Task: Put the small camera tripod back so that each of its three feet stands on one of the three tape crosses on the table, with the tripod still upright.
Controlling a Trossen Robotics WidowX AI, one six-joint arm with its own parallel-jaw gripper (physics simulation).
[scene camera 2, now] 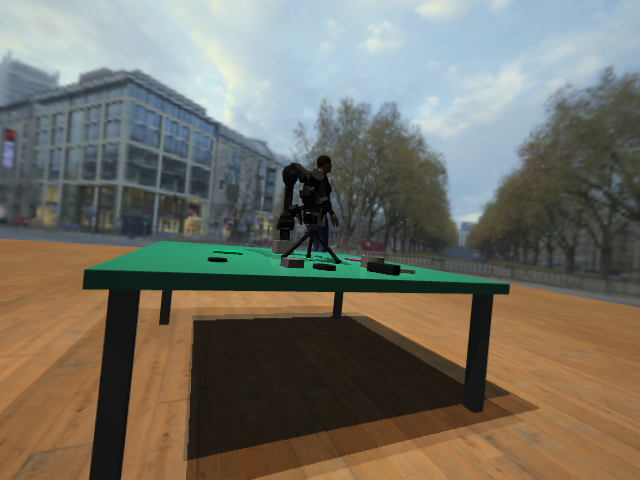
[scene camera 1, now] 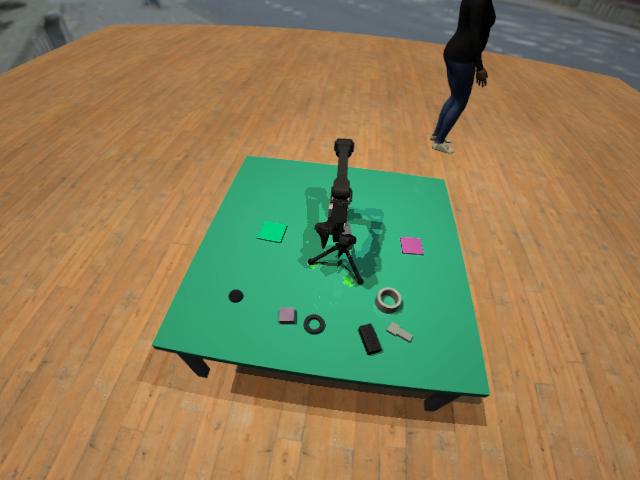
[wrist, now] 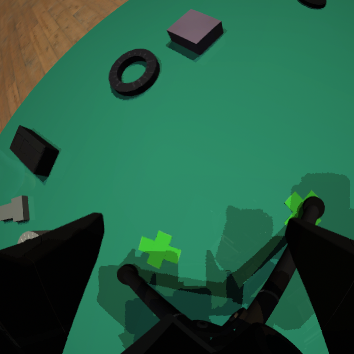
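Pixels of known places: gripper, fingertip midpoint: (scene camera 2: 310,222) (scene camera 1: 330,252) (wrist: 199,226); arm's base, origin of the base link: (scene camera 2: 284,240).
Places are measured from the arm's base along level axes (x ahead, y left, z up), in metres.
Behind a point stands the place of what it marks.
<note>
The small black tripod (scene camera 1: 339,251) (scene camera 2: 311,242) {z 0.007, x 0.275, y 0.064 m} stands upright in the middle of the green table (scene camera 1: 218,267) {z -0.075, x 0.466, y -0.495 m}. In the wrist view one foot (wrist: 312,207) {z -0.051, x 0.355, y -0.081 m} rests on a bright green tape cross (wrist: 294,201) {z -0.074, x 0.371, y -0.072 m}. Another foot (wrist: 127,274) {z -0.048, x 0.414, y 0.139 m} stands just beside a second cross (wrist: 159,248) {z -0.074, x 0.421, y 0.095 m}, not on it. The third foot and third cross are hidden. My gripper (scene camera 1: 334,232) (wrist: 199,226) {z 0.094, x 0.409, y 0.005 m} is open and empty, its fingers spread to either side just above the tripod's head (wrist: 211,333) {z 0.053, x 0.342, y 0.049 m}.
On the table lie a green patch (scene camera 1: 272,231) {z -0.065, x 0.206, y -0.310 m}, a magenta patch (scene camera 1: 411,246) {z -0.065, x 0.159, y 0.388 m}, a black disc (scene camera 1: 235,295) {z -0.064, x 0.594, y -0.364 m}, a purple block (scene camera 1: 287,314) {z -0.047, x 0.644, y -0.125 m} (wrist: 194,29) {z -0.047, x 0.632, y -0.123 m}, a black ring (scene camera 1: 306,325) {z -0.061, x 0.669, y -0.043 m} (wrist: 115,75) {z -0.059, x 0.664, y 0.010 m}, a black block (scene camera 1: 370,339) {z -0.041, x 0.690, y 0.210 m} (wrist: 33,151) {z -0.040, x 0.656, y 0.191 m}, a grey piece (scene camera 1: 399,331) {z -0.060, x 0.628, y 0.327 m} and a grey tape roll (scene camera 1: 380,301) {z -0.028, x 0.524, y 0.238 m}. A person (scene camera 1: 463,71) walks beyond the table.
</note>
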